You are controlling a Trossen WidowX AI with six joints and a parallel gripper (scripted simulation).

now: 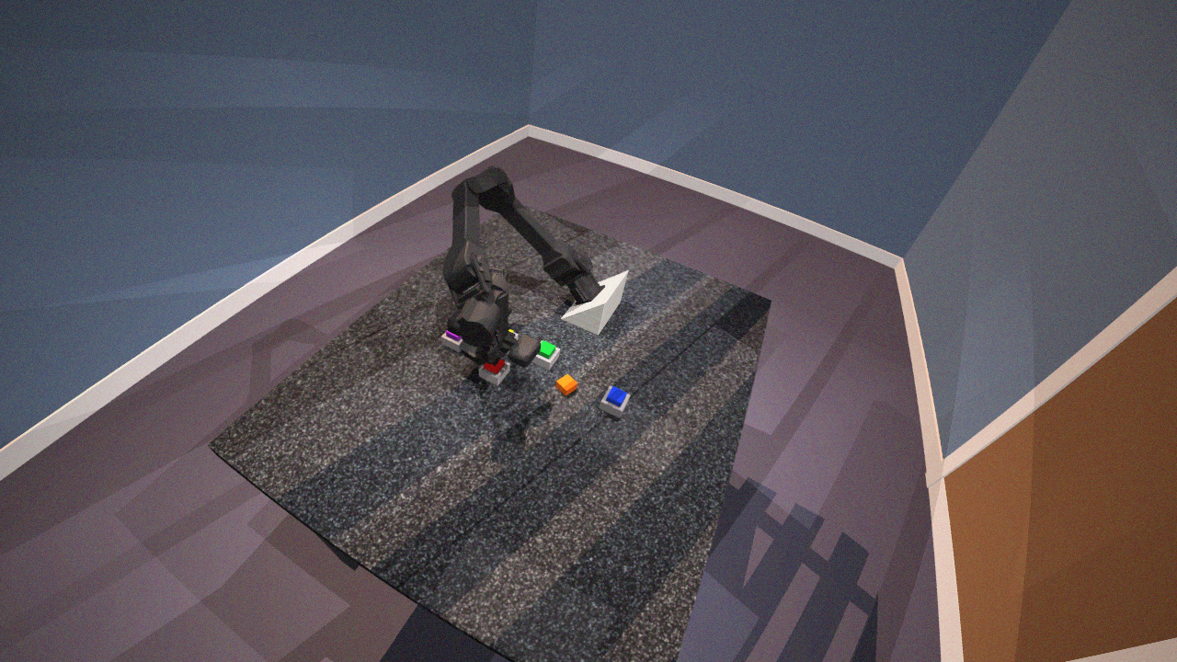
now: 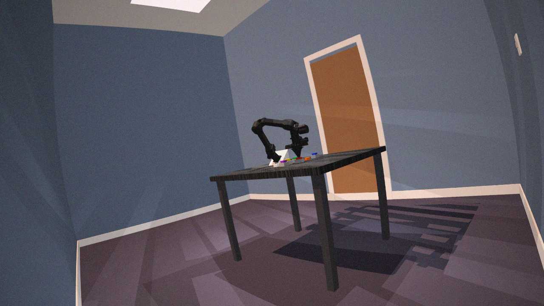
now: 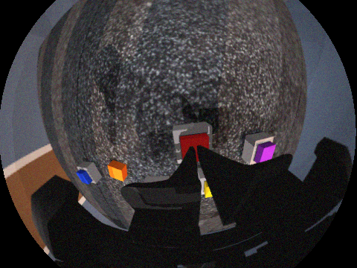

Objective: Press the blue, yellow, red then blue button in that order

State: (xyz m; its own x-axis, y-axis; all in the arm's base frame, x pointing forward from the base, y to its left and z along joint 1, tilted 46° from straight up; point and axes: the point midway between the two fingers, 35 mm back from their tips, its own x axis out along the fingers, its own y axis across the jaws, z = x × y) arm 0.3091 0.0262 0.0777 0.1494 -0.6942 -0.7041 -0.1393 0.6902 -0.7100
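The red button lies 10 mm below my gripper tip. Round my gripper tip: purple button: 130 mm to the right, 20 mm behind; green button: 110 mm behind, 60 mm to the left; yellow button: 80 mm behind, 40 mm to the right.
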